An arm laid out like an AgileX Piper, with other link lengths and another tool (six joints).
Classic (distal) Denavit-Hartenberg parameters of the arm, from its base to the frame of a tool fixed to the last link. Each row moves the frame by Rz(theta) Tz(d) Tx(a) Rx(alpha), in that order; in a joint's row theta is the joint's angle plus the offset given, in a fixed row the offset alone. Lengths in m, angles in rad.
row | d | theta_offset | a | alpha
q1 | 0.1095 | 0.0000 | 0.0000 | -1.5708
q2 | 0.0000 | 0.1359 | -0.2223 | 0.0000
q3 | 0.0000 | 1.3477 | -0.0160 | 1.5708
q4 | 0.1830 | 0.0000 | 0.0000 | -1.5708
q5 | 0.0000 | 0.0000 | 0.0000 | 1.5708
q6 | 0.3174 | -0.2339 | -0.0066 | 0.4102
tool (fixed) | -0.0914 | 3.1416 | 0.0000 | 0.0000
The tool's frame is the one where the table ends.
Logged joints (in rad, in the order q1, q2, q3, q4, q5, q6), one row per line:
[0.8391 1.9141 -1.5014 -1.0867 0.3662 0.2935]
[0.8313 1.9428 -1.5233 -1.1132 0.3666 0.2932]
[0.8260 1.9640 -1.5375 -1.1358 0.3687 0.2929]
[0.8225 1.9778 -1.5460 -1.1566 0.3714 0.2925]
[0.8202 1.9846 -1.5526 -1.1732 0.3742 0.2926]
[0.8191 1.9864 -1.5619 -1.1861 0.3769 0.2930]
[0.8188 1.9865 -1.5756 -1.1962 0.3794 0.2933]
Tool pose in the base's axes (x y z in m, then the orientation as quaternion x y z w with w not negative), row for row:
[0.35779 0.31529 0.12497 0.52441 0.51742 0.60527 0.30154]
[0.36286 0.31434 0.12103 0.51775 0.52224 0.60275 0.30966]
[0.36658 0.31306 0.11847 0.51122 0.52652 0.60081 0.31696]
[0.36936 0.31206 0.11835 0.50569 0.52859 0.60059 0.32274]
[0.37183 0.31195 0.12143 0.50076 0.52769 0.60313 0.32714]
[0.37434 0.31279 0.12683 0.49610 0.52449 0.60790 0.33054]
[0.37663 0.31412 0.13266 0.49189 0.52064 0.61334 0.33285]
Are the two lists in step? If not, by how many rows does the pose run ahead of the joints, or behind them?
The pose runs 1 row ahead of the joints: the pose in row i belongs to the joints in row i + 1.
